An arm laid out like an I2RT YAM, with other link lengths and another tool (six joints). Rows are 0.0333 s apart.
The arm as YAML. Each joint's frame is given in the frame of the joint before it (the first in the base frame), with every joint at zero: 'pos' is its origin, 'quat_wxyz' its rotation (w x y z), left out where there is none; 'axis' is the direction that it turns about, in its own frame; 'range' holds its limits. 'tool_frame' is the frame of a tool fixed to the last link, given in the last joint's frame.
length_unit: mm
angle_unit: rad
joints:
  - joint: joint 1
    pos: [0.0, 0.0, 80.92]
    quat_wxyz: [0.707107, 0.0, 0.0, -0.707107]
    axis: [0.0, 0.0, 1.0]
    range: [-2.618, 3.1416]
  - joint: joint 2
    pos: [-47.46, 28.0, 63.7]
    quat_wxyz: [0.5, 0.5, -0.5, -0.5]
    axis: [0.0, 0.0, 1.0]
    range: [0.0, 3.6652]
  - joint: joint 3
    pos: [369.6, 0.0, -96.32]
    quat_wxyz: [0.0, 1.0, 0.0, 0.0]
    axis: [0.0, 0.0, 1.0]
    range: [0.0, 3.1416]
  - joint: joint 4
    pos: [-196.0, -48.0, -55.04]
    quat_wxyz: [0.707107, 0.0, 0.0, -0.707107]
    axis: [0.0, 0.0, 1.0]
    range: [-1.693, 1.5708]
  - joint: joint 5
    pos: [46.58, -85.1, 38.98]
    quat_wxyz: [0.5, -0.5, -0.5, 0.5]
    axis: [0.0, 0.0, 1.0]
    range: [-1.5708, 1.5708]
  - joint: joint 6
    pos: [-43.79, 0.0, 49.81]
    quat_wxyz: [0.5, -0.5, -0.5, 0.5]
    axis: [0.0, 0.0, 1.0]
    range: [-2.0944, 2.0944]
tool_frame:
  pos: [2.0, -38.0, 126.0]
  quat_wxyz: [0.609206, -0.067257, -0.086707, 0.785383]
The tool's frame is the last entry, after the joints.
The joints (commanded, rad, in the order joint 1, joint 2, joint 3, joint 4, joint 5, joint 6), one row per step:
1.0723 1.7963 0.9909 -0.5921 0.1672 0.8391
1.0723 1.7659 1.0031 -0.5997 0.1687 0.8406
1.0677 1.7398 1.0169 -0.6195 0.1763 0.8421
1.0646 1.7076 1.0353 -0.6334 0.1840 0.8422
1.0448 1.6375 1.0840 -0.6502 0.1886 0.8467
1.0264 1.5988 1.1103 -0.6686 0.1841 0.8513
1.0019 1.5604 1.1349 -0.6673 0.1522 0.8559
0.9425 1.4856 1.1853 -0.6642 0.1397 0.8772
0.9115 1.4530 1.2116 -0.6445 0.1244 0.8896
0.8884 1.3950 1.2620 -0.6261 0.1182 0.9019
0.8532 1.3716 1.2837 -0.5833 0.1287 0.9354
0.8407 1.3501 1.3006 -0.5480 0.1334 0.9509
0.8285 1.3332 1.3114 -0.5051 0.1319 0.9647
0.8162 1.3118 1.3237 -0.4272 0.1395 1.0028
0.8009 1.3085 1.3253 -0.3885 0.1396 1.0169
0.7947 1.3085 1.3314 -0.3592 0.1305 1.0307
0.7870 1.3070 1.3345 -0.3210 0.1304 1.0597
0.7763 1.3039 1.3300 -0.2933 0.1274 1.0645
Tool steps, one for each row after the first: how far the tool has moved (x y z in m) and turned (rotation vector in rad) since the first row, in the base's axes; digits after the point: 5 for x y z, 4 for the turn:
0.00141 0.00212 0.01048 0.0304 -0.0179 -0.0017
0.00348 0.00036 0.01987 0.0448 -0.0340 -0.0093
0.00645 0.00106 0.03220 0.0734 -0.0583 -0.0143
0.01638 0.00485 0.06272 0.1610 -0.1119 -0.0404
0.02078 0.00272 0.07944 0.2040 -0.1319 -0.0621
0.02446 0.00462 0.09764 0.2747 -0.1395 -0.0808
0.04048 -0.00096 0.13585 0.3927 -0.2006 -0.1523
0.04939 -0.00109 0.15735 0.4679 -0.2336 -0.1851
0.05649 -0.00230 0.19616 0.5796 -0.2994 -0.2095
0.07081 -0.00542 0.21990 0.6571 -0.3551 -0.2725
0.07681 -0.00585 0.24047 0.7216 -0.3974 -0.2951
0.08213 -0.00548 0.25939 0.7858 -0.4340 -0.3118
0.09014 -0.00408 0.28957 0.8929 -0.4890 -0.3488
0.09642 -0.00508 0.30065 0.9336 -0.5132 -0.3695
0.09918 -0.00286 0.31059 0.9729 -0.5222 -0.3759
0.10340 -0.00186 0.32248 1.0227 -0.5350 -0.3998
0.10657 -0.00342 0.32844 1.0463 -0.5500 -0.4072

